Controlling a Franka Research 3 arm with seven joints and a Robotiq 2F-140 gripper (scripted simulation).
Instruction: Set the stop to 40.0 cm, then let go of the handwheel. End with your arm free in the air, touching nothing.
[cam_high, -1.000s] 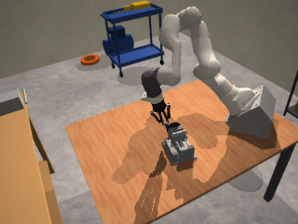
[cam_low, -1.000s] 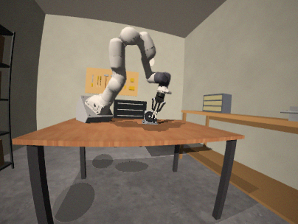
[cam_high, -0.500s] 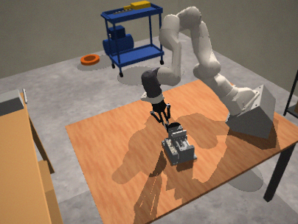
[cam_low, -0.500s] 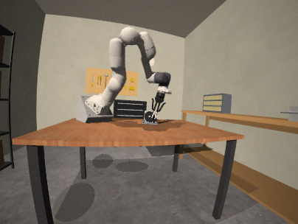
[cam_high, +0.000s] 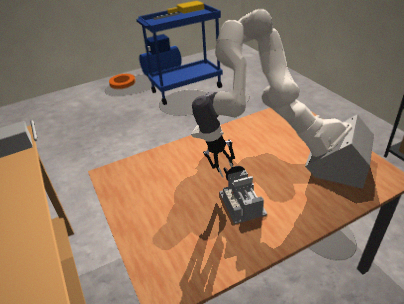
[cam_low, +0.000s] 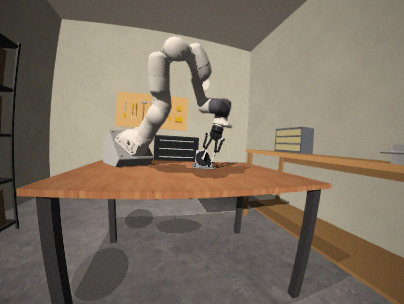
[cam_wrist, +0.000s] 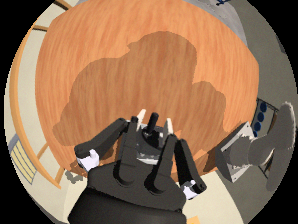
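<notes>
The handwheel lies 20 mm to the left of my hand, 20 mm below it and 10 mm behind it.
</notes>
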